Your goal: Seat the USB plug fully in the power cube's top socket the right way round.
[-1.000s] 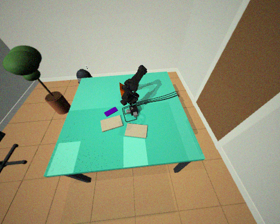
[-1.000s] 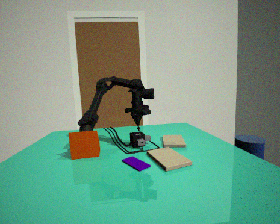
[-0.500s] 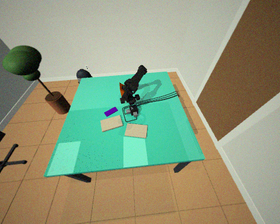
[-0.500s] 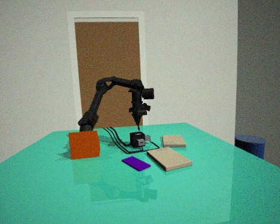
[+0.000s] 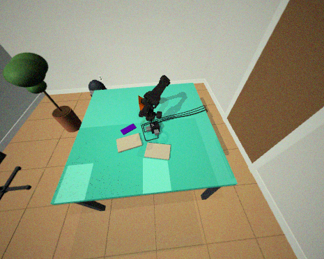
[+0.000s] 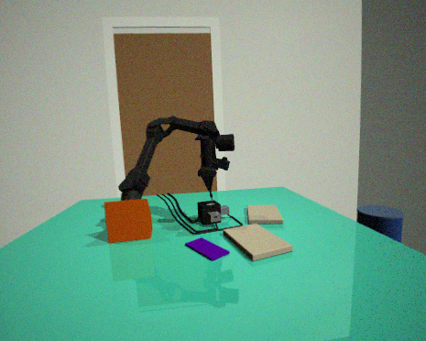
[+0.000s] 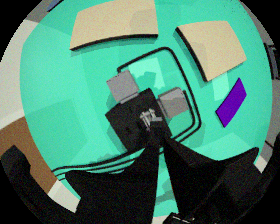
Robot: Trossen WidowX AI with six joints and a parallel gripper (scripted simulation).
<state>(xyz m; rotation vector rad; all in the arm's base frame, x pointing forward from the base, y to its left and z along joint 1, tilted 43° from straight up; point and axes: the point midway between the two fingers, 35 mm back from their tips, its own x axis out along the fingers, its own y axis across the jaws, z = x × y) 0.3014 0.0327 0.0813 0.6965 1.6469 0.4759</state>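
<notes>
Right now the usb plug is 20 mm below my gripper tip. The rest, counted from my gripper tip: purple card: 40 mm behind, 230 mm to the right, 130 mm below.
</notes>
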